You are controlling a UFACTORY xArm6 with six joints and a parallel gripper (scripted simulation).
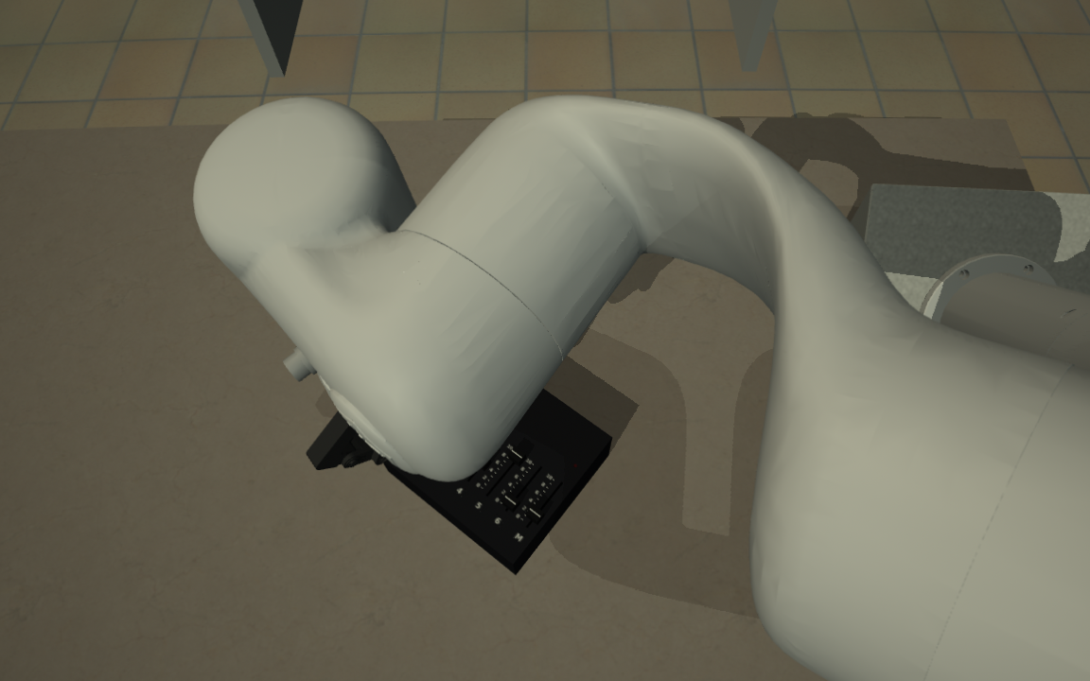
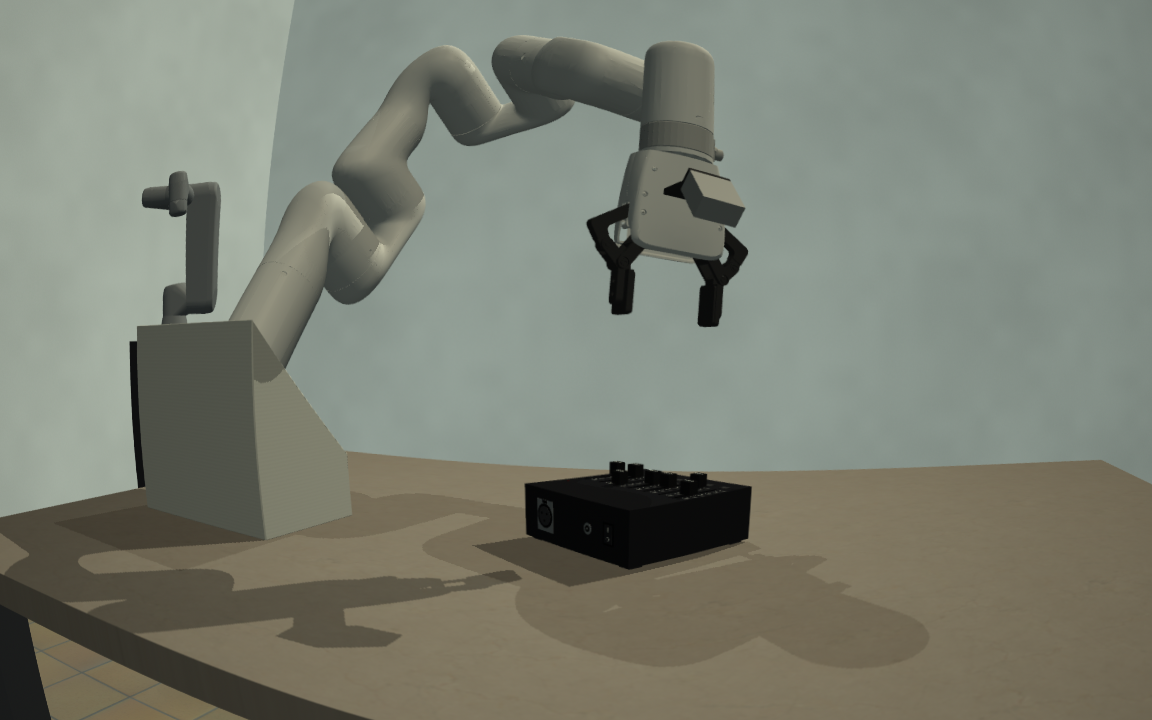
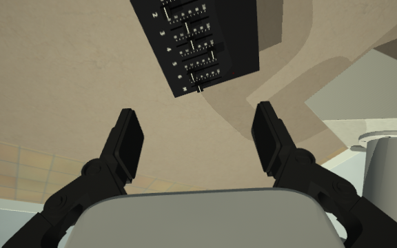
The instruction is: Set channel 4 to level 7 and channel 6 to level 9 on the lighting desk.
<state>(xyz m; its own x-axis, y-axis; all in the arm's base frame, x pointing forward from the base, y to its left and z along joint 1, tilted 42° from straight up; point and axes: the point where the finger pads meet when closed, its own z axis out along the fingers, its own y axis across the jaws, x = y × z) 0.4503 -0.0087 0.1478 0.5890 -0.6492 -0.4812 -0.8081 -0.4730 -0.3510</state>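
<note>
The channel 4 cap is 15 cm below my hand, 1 cm to the right of it and 1 cm behind it. From my hand the other things lie so: channel 3 cap (15 cm below, 3 cm to the right, 1 cm ahead); channel 5 cap (15 cm below, 4 cm behind, 2 cm to the right); channel 6 cap (15 cm below, 3 cm to the left, 3 cm behind).
</note>
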